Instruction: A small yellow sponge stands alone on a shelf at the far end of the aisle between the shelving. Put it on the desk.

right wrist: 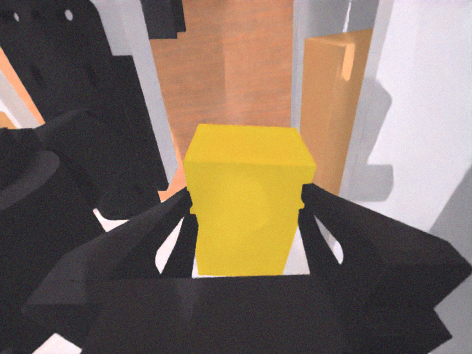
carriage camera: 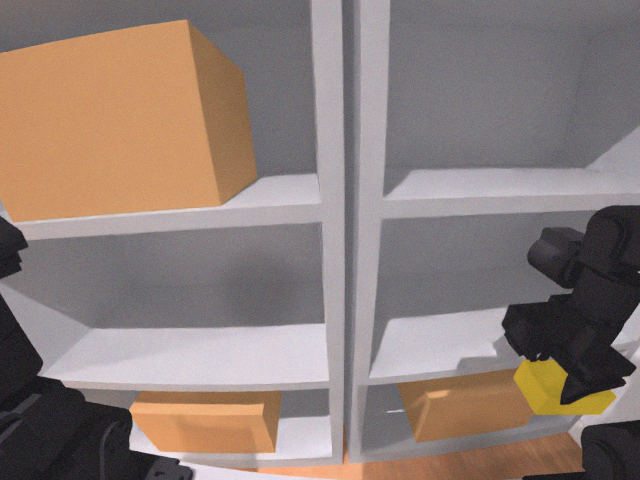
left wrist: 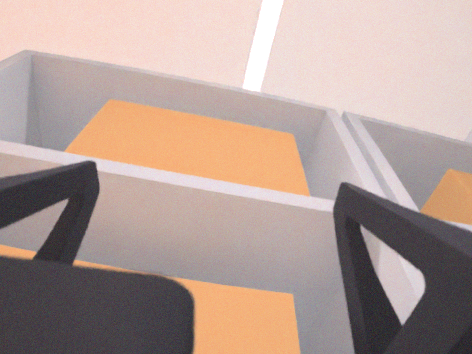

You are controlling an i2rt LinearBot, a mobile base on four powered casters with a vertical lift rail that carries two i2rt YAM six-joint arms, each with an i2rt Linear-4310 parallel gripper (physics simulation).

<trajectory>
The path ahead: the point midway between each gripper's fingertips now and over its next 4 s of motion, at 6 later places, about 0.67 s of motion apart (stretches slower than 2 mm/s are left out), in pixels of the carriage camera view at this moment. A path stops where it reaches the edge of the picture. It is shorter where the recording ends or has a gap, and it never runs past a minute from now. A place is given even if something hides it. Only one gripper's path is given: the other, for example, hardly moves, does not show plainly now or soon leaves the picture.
The right gripper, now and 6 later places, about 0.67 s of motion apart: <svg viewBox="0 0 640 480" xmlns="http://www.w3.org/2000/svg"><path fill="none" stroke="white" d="M548 384L529 361L518 358L456 360L343 360L277 367L265 373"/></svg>
</trajectory>
